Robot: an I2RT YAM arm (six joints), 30 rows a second.
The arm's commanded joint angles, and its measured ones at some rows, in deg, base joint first. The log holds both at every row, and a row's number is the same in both.
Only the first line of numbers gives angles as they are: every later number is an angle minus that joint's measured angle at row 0.
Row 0, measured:
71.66, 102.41, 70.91, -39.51, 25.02, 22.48
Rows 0 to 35, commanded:
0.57, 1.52, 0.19, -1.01, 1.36, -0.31
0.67, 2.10, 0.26, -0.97, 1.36, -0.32
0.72, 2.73, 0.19, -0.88, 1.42, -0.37
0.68, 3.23, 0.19, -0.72, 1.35, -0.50
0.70, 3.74, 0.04, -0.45, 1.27, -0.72
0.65, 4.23, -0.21, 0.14, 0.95, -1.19
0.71, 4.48, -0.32, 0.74, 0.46, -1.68
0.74, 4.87, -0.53, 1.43, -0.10, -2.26
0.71, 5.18, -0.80, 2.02, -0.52, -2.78
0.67, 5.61, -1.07, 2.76, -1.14, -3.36
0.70, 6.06, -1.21, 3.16, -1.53, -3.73
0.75, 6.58, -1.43, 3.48, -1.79, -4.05
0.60, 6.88, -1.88, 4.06, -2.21, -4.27
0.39, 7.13, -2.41, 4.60, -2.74, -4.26
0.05, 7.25, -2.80, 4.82, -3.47, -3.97
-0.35, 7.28, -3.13, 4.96, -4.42, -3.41
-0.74, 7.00, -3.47, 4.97, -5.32, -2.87
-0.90, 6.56, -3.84, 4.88, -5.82, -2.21
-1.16, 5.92, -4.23, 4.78, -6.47, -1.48
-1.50, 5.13, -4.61, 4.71, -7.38, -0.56
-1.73, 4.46, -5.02, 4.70, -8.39, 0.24
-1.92, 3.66, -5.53, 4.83, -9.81, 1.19
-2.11, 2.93, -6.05, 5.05, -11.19, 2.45
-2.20, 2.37, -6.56, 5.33, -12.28, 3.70
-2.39, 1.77, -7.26, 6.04, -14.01, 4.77
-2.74, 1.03, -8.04, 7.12, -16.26, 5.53
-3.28, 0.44, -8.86, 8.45, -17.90, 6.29
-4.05, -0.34, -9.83, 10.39, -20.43, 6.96
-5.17, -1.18, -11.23, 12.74, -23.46, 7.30
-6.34, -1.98, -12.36, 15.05, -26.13, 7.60
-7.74, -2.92, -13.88, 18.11, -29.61, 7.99
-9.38, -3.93, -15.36, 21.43, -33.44, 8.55
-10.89, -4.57, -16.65, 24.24, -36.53, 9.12
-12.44, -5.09, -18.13, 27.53, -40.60, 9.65
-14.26, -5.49, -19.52, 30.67, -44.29, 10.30
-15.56, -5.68, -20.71, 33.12, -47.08, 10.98
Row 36, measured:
-13.29, -5.35, -18.25, 25.23, -31.52, 7.65
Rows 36 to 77, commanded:
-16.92, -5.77, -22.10, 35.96, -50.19, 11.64
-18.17, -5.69, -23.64, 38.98, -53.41, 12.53
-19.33, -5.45, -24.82, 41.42, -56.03, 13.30
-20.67, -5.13, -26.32, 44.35, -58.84, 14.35
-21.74, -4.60, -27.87, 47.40, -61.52, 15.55
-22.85, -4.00, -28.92, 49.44, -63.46, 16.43
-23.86, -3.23, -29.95, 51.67, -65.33, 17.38
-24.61, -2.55, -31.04, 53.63, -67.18, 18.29
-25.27, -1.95, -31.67, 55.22, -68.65, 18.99
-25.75, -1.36, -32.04, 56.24, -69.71, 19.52
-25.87, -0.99, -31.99, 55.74, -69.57, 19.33
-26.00, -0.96, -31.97, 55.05, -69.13, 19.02
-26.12, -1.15, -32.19, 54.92, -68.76, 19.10
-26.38, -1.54, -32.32, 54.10, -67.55, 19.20
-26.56, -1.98, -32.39, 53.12, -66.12, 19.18
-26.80, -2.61, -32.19, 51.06, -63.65, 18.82
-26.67, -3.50, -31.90, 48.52, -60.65, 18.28
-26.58, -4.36, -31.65, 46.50, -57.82, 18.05
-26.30, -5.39, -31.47, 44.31, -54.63, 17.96
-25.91, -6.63, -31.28, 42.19, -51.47, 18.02
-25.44, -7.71, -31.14, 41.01, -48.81, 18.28
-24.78, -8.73, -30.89, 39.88, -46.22, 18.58
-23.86, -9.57, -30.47, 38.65, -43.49, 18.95
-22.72, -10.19, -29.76, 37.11, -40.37, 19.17
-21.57, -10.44, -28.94, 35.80, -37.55, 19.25
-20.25, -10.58, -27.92, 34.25, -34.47, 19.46
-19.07, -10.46, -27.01, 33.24, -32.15, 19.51
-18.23, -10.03, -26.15, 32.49, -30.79, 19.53
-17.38, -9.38, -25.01, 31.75, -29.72, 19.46
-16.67, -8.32, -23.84, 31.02, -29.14, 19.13
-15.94, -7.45, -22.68, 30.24, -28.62, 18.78
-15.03, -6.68, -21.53, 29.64, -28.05, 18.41
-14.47, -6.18, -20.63, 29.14, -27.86, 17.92
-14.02, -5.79, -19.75, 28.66, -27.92, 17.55
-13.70, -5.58, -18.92, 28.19, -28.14, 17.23
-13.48, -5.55, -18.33, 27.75, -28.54, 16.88
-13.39, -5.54, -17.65, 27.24, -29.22, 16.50
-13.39, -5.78, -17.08, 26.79, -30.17, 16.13
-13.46, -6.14, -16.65, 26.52, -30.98, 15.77
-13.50, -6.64, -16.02, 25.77, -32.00, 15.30
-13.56, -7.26, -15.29, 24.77, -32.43, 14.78
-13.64, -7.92, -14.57, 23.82, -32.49, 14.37
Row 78, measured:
-13.58, -6.40, -16.19, 27.17, -31.15, 16.44
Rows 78 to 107, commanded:
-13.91, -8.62, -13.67, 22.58, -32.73, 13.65
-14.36, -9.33, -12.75, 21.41, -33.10, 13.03
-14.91, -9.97, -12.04, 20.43, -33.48, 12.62
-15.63, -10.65, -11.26, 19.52, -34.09, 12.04
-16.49, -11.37, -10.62, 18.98, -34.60, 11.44
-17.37, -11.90, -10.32, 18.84, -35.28, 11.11
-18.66, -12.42, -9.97, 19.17, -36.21, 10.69
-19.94, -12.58, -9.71, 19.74, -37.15, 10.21
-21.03, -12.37, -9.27, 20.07, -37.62, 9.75
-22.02, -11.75, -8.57, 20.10, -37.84, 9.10
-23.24, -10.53, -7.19, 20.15, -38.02, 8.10
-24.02, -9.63, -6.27, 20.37, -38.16, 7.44
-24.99, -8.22, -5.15, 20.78, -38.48, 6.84
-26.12, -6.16, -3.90, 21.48, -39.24, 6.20
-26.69, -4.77, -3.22, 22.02, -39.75, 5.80
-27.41, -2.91, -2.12, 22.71, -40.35, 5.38
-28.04, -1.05, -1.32, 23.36, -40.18, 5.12
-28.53, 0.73, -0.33, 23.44, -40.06, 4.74
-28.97, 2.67, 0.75, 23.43, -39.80, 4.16
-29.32, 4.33, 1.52, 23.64, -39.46, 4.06
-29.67, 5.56, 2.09, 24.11, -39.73, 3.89
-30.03, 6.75, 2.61, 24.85, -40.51, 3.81
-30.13, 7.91, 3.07, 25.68, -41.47, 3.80
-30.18, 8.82, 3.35, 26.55, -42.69, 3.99
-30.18, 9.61, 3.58, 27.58, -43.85, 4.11
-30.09, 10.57, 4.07, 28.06, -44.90, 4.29
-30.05, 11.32, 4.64, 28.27, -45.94, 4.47
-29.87, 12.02, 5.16, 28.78, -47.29, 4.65
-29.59, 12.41, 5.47, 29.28, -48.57, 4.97
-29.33, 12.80, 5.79, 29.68, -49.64, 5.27
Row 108, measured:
-29.86, 11.87, 4.75, 26.34, -44.42, 4.74
